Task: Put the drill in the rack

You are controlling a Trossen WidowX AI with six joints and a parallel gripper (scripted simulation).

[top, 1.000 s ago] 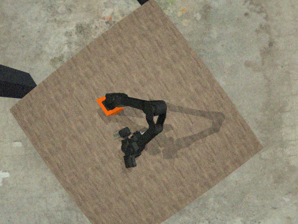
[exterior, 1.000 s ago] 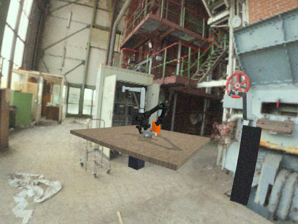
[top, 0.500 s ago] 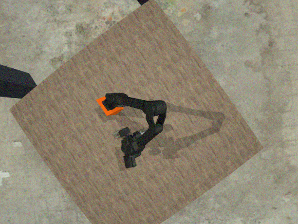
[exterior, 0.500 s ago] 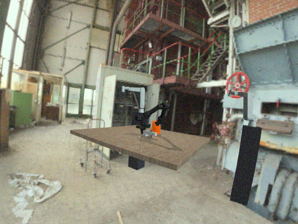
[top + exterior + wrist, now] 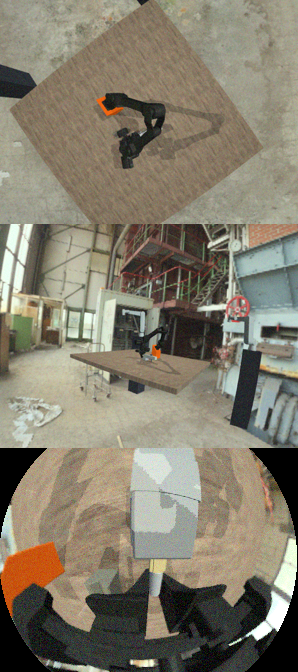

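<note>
Now: gripper tip 10 mm short of the yellow drill, 50 mm to the right of it and 30 mm below it. From my gripper tip the other things lie so: grey slab (80 mm behind, 30 mm to the right); then dark key (20 mm ahead, 150 mm to the left, 40 mm above).
</note>
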